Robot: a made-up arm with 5 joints. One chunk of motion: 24 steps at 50 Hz.
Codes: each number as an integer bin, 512 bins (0 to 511) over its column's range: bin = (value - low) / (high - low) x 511, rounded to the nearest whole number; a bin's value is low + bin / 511 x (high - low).
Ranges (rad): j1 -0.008..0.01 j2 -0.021..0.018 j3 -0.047..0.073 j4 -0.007..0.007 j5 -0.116..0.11
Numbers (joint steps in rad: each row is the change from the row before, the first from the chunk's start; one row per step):
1: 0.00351 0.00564 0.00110 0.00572 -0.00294
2: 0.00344 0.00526 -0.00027 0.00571 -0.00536
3: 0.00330 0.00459 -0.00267 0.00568 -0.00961
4: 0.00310 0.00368 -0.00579 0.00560 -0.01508
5: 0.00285 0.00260 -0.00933 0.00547 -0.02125
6: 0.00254 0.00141 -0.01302 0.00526 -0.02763
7: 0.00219 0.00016 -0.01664 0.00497 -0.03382
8: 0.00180 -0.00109 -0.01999 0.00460 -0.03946
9: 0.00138 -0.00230 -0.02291 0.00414 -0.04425
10: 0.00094 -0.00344 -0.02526 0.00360 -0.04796
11: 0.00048 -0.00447 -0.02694 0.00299 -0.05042
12: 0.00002 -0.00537 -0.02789 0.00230 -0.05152
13: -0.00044 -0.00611 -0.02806 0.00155 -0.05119
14: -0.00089 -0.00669 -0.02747 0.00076 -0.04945
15: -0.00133 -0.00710 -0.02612 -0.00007 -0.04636
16: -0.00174 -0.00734 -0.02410 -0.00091 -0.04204
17: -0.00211 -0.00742 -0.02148 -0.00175 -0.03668
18: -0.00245 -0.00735 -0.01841 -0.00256 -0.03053
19: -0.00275 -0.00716 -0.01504 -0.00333 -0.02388
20: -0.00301 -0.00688 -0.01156 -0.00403 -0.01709
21: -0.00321 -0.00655 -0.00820 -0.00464 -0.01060
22: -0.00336 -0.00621 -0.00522 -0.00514 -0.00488
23: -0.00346 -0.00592 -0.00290 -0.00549 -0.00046
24: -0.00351 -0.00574 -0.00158 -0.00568 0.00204
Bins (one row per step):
1: 327 349 205 464 256
2: 325 344 199 464 250
3: 321 335 189 463 241
4: 315 323 175 460 228
5: 308 309 160 455 214
6: 299 294 145 447 200
7: 289 277 129 437 186
8: 278 261 115 423 173
9: 266 245 103 407 162
10: 254 230 93 387 154
11: 241 217 85 365 148
12: 228 205 81 339 146
13: 215 195 81 312 147
14: 202 187 83 283 150
15: 189 182 89 253 157
16: 178 179 98 222 167
17: 167 178 109 192 179
18: 158 179 122 162 193
19: 149 181 136 134 208
20: 142 185 151 108 224
21: 136 189 165 86 238
22: 132 194 178 68 251
23: 129 198 188 55 261
24: 127 200 193 48 267

